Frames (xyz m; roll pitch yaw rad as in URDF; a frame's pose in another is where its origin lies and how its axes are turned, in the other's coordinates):
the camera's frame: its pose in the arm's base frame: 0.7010 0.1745 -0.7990 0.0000 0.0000 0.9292
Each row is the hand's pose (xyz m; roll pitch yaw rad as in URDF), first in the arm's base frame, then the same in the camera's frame.
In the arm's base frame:
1: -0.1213 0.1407 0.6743 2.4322 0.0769 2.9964
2: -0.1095 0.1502 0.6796 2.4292 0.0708 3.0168
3: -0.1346 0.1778 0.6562 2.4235 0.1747 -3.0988
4: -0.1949 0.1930 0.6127 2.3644 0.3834 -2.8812
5: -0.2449 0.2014 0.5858 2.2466 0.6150 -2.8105
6: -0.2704 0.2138 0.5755 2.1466 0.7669 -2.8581
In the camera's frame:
1: -0.5192 0.6386 1.4733 2.4322 0.0769 2.0672
2: -0.5045 0.6348 1.4786 2.4292 0.0708 2.0876
3: -0.4974 0.6714 1.4552 2.4235 0.1747 2.2552
4: -0.5214 0.7288 1.4117 2.3644 0.3834 2.4728
5: -0.5445 0.7739 1.3848 2.2466 0.6150 2.5435
6: -0.5499 0.8017 1.3745 2.1466 0.7669 2.4959

